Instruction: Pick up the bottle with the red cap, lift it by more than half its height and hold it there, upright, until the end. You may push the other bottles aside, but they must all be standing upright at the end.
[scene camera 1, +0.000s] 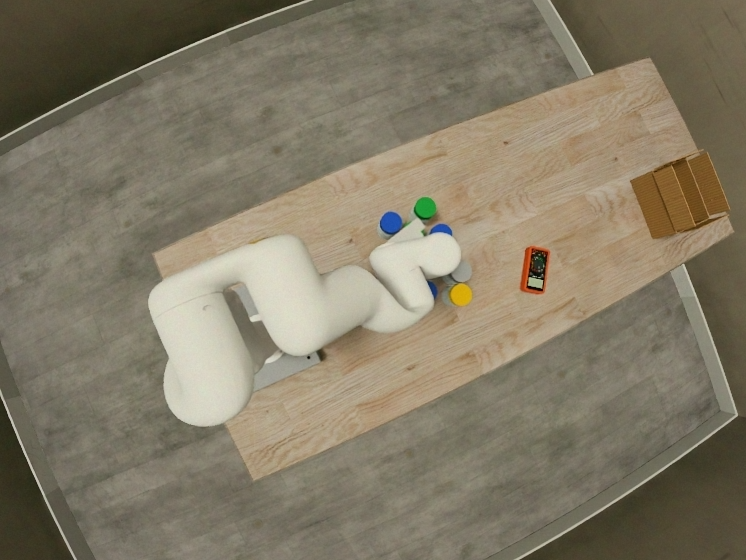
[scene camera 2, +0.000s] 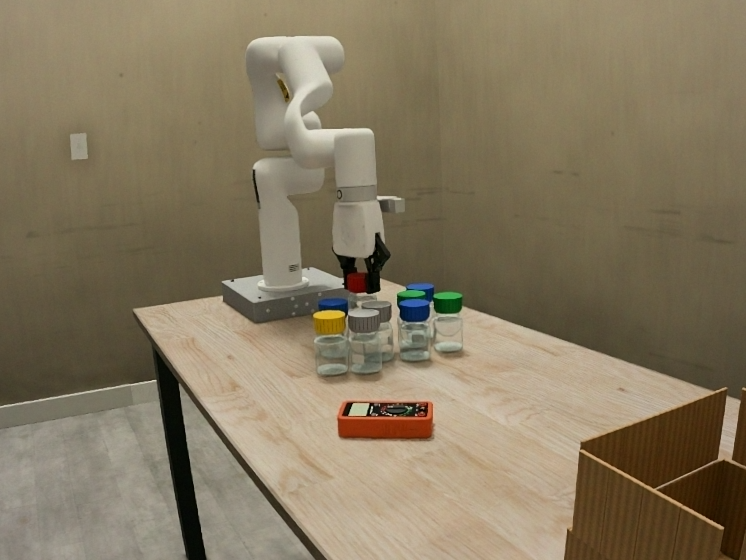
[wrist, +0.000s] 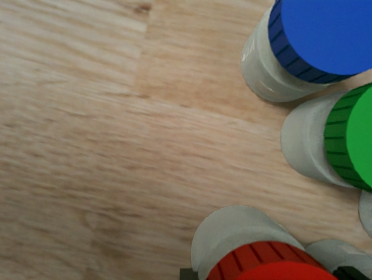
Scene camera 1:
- cardboard divider box: 668, 207
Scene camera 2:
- my gripper: 362, 290
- orange multimeter: 356, 419
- red-capped bottle: 356, 283
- yellow-capped bottle: 331, 355
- grey-capped bottle: 385, 330
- blue-capped bottle: 415, 335
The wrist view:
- blue-capped bottle: 319, 49
